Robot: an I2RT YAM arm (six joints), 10 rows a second.
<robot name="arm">
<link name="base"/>
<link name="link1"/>
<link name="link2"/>
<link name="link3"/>
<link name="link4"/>
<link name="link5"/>
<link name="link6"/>
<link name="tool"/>
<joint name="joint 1" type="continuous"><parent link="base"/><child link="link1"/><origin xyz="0 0 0.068" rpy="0 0 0"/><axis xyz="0 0 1"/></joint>
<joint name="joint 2" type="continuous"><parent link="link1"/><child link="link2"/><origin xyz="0.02 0.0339 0.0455" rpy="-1.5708 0 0"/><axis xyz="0 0 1"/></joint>
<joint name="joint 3" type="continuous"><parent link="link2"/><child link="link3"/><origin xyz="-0.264 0 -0.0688" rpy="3.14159 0 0"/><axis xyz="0 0 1"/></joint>
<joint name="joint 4" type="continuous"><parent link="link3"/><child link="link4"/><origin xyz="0.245 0.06 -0.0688" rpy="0 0 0"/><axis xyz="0 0 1"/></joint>
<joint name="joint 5" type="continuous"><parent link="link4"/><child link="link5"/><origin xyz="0.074 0.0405 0.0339" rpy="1.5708 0 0"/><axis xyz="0 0 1"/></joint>
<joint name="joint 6" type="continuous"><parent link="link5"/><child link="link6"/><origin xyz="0.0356 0 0.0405" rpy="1.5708 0 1.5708"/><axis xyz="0 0 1"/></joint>
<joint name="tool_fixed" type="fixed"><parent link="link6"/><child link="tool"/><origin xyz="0 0 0" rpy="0 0 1.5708"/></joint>
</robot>
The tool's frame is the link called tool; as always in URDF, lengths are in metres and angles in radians. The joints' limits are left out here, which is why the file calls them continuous.
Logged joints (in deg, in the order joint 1, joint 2, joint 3, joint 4, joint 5, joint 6), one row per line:
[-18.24, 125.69, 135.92, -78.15, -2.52, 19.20]
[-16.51, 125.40, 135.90, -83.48, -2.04, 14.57]
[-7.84, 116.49, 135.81, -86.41, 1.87, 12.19]
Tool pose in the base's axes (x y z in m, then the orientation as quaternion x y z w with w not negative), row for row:
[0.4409, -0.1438, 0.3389, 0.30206, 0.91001, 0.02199, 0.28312]
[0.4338, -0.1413, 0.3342, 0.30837, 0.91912, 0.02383, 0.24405]
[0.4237, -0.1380, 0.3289, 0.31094, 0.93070, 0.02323, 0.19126]
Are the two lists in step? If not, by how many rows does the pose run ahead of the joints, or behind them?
The pose runs 2 rows behind the joints: the pose in row i belongs to the joints in row i - 2.
